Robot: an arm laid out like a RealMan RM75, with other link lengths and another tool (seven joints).
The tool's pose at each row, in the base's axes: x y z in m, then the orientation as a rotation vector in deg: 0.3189, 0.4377, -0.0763, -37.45, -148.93, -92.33; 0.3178, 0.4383, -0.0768, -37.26, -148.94, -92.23; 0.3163, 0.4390, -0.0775, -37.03, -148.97, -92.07; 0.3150, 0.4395, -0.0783, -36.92, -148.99, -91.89; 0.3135, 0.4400, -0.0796, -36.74, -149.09, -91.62; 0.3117, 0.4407, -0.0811, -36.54, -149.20, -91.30; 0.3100, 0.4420, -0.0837, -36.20, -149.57, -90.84; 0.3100, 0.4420, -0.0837, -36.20, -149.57, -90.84; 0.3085, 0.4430, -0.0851, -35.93, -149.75, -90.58; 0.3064, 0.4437, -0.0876, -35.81, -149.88, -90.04; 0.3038, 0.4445, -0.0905, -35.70, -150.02, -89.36; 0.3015, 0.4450, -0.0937, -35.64, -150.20, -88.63; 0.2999, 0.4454, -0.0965, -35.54, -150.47, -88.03; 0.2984, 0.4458, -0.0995, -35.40, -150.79, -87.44; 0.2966, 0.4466, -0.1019, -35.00, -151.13, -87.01; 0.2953, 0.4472, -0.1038, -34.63, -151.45, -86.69
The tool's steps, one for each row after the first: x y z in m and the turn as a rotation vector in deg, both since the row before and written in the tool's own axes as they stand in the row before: 0.0011, -0.0006, 0.0005, 0.07, 0.12, -0.06; 0.0014, -0.0009, 0.0006, 0.12, 0.14, -0.07; 0.0012, -0.0009, 0.0005, 0.12, 0.09, -0.01; 0.0012, -0.0014, 0.0007, 0.20, 0.10, -0.06; 0.0015, -0.0016, 0.0010, 0.23, 0.12, -0.06; 0.0014, -0.0023, 0.0020, 0.37, 0.04, -0.23; 0.0000, 0.0000, 0.0000, 0.00, 0.00, 0.00; 0.0014, -0.0013, 0.0013, 0.21, 0.08, -0.15; 0.0016, -0.0026, 0.0014, 0.37, 0.12, 0.02; 0.0020, -0.0030, 0.0016, 0.46, 0.15, 0.05; 0.0015, -0.0033, 0.0016, 0.50, 0.11, 0.06; 0.0010, -0.0027, 0.0015, 0.43, 0.03, -0.04; 0.0008, -0.0028, 0.0016, 0.43, 0.01, -0.09; 0.0014, -0.0023, 0.0016, 0.35, 0.07, -0.26; 0.0010, -0.0018, 0.0013, 0.27, 0.04, -0.26
